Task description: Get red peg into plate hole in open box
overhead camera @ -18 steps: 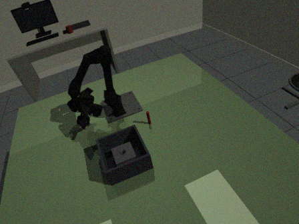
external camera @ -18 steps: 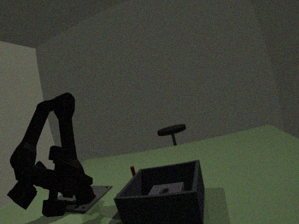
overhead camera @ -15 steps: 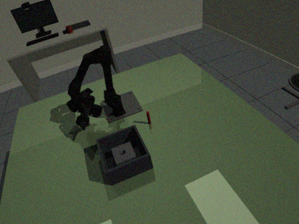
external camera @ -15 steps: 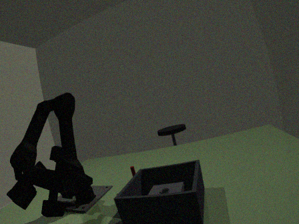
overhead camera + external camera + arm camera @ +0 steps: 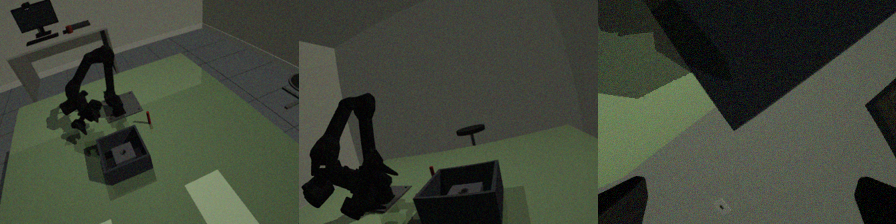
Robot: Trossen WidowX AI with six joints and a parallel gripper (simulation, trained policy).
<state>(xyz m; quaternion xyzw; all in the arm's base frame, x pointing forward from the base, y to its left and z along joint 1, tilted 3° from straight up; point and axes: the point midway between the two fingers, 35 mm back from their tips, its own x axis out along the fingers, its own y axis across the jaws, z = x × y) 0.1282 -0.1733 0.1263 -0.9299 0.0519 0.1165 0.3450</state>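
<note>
Now: gripper tip 10 mm short of the red peg, 280 mm to the right of it and 80 mm above it. The rest, counted from my gripper tip: grey plate 150 mm ahead, 80 mm to the left, 80 mm below; dark box 150 mm ahead, 80 mm to the left, 100 mm below.
</note>
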